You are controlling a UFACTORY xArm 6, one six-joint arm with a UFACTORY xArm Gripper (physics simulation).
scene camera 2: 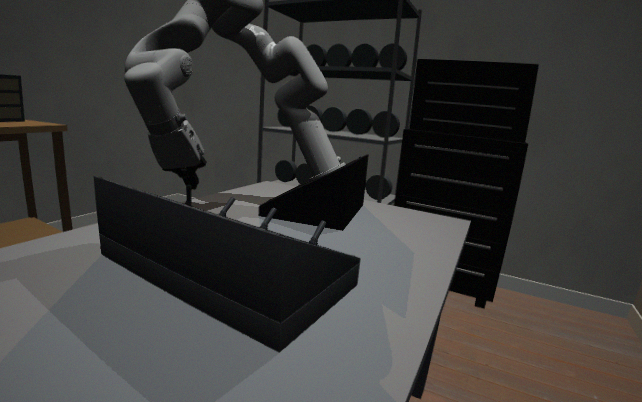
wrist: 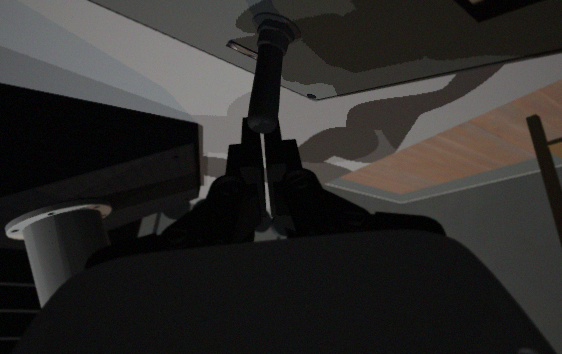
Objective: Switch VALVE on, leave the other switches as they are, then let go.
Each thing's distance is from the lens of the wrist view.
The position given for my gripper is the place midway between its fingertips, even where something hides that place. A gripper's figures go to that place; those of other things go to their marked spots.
my gripper (wrist: 263,142): 0.13 m
switch box (wrist: 324,56): 0.14 m
